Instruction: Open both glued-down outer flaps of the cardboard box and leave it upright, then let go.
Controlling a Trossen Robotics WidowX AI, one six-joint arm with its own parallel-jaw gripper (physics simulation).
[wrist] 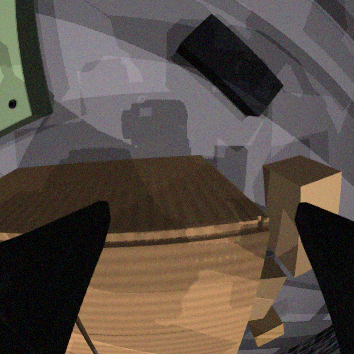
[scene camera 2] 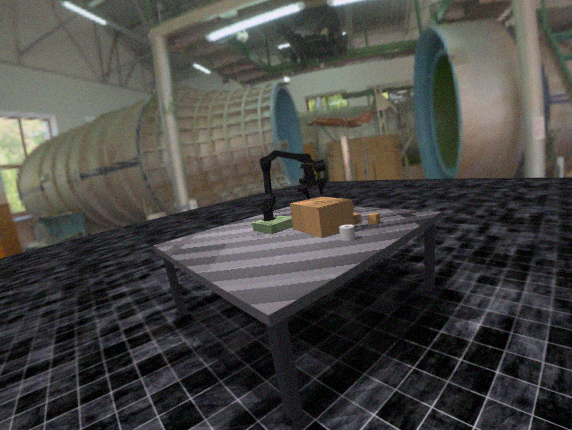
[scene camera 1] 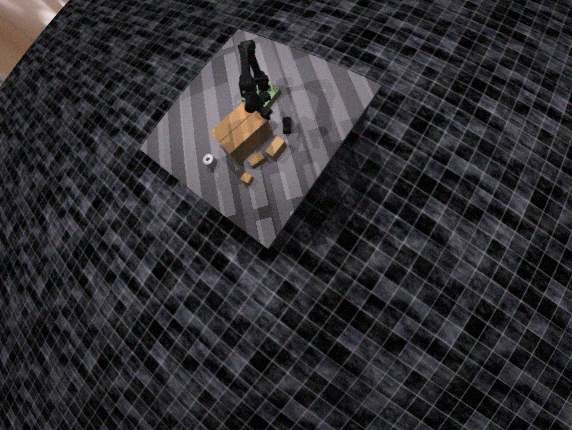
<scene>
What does the black block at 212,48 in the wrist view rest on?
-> The table.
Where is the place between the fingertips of my gripper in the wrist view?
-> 206,212
</scene>
